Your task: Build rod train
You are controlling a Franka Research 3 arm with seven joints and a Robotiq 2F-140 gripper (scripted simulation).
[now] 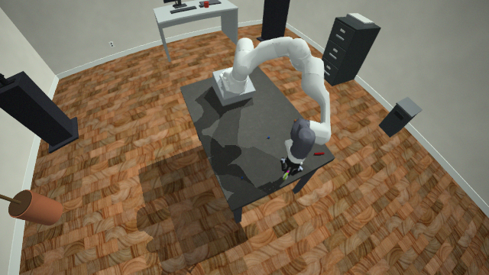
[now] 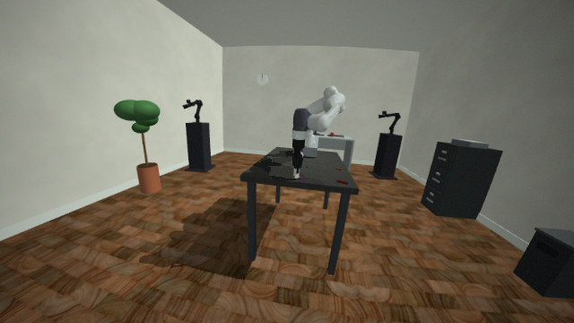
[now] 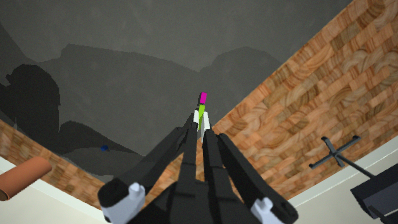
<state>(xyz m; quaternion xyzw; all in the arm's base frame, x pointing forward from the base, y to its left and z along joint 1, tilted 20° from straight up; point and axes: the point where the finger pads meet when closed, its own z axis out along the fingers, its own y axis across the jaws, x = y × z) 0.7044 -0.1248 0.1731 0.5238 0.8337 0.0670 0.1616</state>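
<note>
The magenta rod lies 2 cm behind my hand, 4 cm to the left of it and 4 cm below it. Round my hand: orange rod: 28 cm behind, 37 cm to the left, 4 cm below; then lime rod: 3 cm below; then red rod: 1 cm ahead, 30 cm to the left, 4 cm below.
</note>
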